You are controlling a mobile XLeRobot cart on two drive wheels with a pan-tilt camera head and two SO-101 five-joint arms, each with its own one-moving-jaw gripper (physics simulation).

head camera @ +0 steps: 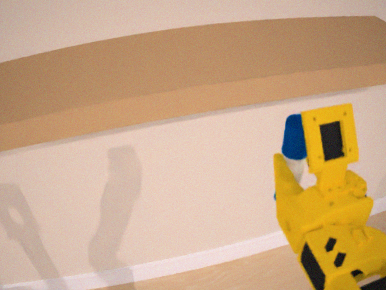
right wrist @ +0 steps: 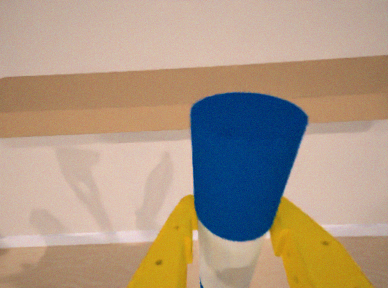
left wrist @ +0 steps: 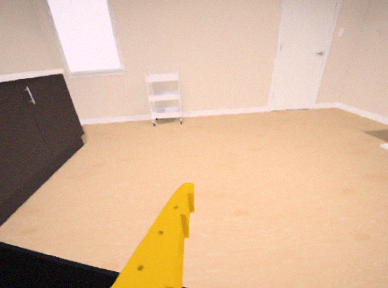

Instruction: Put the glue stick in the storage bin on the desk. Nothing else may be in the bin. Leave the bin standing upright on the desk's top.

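Places are measured from the left arm's base along level axes (x left, y ahead, z down), in millimetres.
Where they show: left hand, tool point: (left wrist: 193, 193); right hand, tool point: (head camera: 280, 157) (right wrist: 197, 207).
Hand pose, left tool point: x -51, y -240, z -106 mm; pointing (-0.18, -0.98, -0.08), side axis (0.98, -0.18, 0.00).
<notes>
After its pixels a point has its place.
The glue stick (head camera: 294, 137) {x -231, y 282, z -221 mm} (right wrist: 245, 165) has a blue cap and a white body. My right gripper (head camera: 292, 172) {x -225, y 293, z -189 mm} (right wrist: 235, 210) {x -225, y 293, z -189 mm} is shut on it, with one jaw on each side just below and at the cap's lower edge. The blue cap points up and away from the jaws. In the left wrist view one notched yellow jaw of my left gripper shows and the moving jaw is out of the picture, so it is fully open, with no object at it. The storage bin and the desk's top cannot be made out in these views.
A long brown ledge or shelf (head camera: 165, 75) {x -96, y 573, z -125 mm} (right wrist: 100, 92) {x 53, y 564, z -125 mm} runs along the pale wall. In the left wrist view a dark cabinet (left wrist: 35, 135) {x -1609, y -1147, z 345 mm} stands at the left, a white cart (left wrist: 163, 97) {x -960, y -2506, z 340 mm} stands by the far wall, and a white door (left wrist: 302, 55) {x 1110, y -3430, z -126 mm} is at the right.
</notes>
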